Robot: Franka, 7 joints.
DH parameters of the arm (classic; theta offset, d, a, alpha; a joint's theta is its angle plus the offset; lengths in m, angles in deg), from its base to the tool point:
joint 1: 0 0.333 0 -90
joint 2: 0 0 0 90
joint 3: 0 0.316 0.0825 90
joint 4: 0 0 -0.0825 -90
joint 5: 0 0.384 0 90
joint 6: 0 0 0.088 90
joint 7: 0 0.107 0 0
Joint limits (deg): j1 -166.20..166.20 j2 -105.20..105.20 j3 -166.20..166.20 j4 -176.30..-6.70 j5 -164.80..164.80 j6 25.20..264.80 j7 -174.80..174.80
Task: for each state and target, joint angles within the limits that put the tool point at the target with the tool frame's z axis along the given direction. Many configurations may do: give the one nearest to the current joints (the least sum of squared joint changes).
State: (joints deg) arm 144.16 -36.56 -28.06 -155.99 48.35 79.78 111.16
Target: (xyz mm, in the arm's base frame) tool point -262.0 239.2 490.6 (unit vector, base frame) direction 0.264 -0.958 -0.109
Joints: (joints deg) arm 152.74 -8.89 -26.29 -122.37 35.02 37.97 111.16
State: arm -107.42 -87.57 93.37 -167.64 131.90 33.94 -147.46
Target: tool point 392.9 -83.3 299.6 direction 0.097 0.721 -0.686
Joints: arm -117.15 -100.62 73.47 -145.53 106.22 28.37 -147.46
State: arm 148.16 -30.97 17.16 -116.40 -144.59 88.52 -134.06
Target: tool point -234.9 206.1 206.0 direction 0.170 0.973 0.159
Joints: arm 145.55 5.52 14.57 -165.24 -101.64 81.27 -134.06
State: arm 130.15 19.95 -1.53 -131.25 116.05 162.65 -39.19
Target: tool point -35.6 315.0 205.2 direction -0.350 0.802 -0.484
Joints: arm 112.97 -7.62 -17.56 -164.86 156.62 140.74 -39.19
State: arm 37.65 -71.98 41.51 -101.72 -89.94 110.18 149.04
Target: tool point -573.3 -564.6 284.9 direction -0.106 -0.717 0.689
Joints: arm 79.71 -105.20 82.73 -62.83 -116.41 108.18 149.04
